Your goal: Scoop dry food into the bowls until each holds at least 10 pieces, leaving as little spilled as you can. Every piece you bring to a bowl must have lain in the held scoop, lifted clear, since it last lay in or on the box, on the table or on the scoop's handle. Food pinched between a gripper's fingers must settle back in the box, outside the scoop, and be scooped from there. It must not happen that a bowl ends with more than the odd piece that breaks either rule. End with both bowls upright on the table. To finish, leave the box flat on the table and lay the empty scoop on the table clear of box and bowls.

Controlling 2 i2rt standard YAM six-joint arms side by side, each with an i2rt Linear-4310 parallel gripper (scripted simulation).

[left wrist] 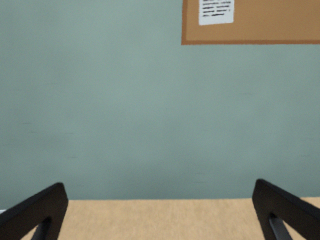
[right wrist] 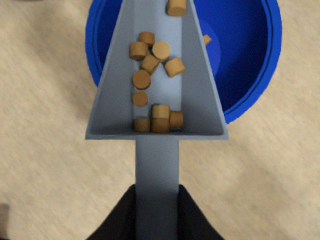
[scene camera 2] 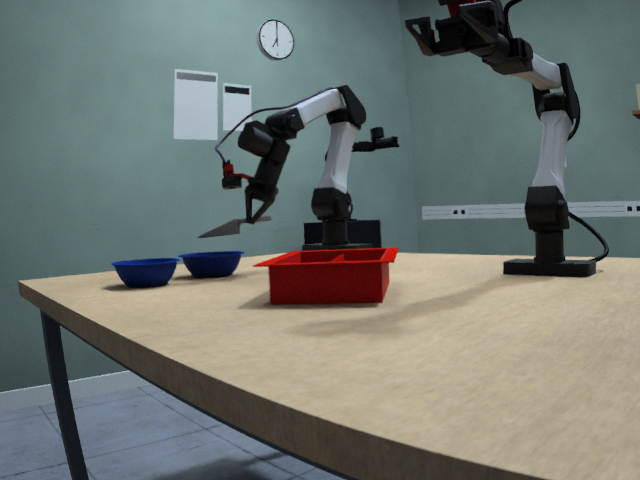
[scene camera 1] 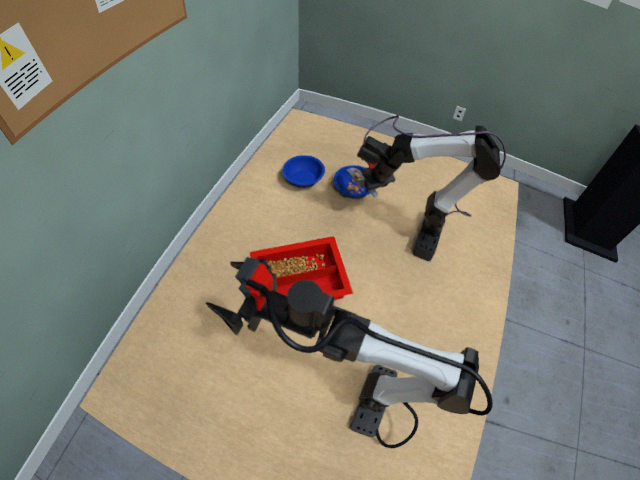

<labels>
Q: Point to a blue bowl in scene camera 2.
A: At 137, 273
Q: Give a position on a red box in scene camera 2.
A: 331, 281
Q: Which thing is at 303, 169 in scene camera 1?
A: A blue bowl.
</labels>
